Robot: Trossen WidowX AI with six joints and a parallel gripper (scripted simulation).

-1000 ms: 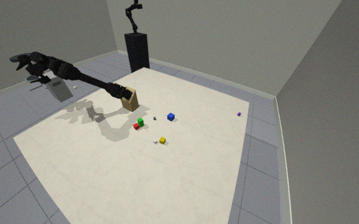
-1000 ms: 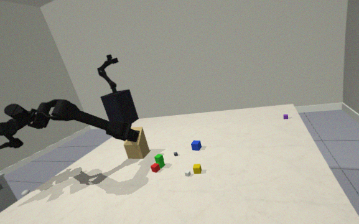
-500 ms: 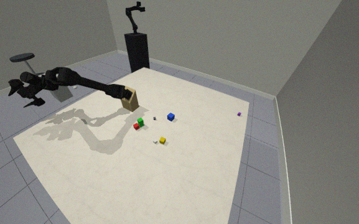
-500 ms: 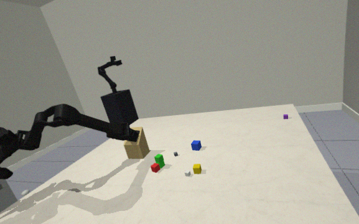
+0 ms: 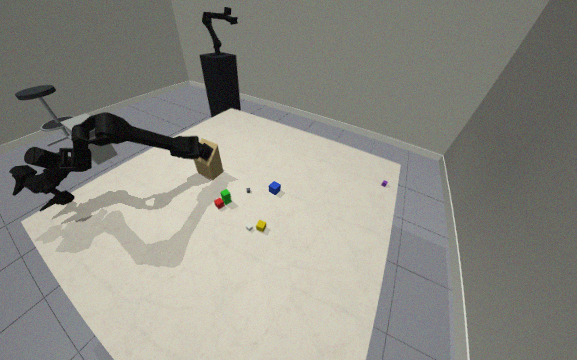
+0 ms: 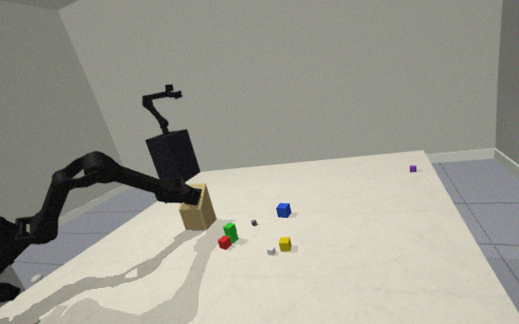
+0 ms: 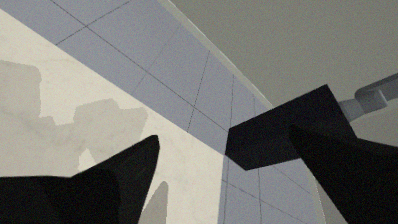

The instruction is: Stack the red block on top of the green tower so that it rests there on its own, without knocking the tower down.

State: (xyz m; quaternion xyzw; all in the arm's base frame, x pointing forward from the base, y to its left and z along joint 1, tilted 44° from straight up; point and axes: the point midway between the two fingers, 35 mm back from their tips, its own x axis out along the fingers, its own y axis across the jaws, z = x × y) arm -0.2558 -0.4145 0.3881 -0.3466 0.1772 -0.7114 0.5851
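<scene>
The red block is 45 cm ahead of my gripper tip, 49 cm to the left of it and 11 cm below it. Round my gripper tip: blue cube (58 cm ahead, 70 cm to the left, 11 cm below); purple cube (100 cm ahead, 107 cm to the left, 11 cm below); yellow cube (66 cm ahead, 51 cm to the left, 11 cm below).
</scene>
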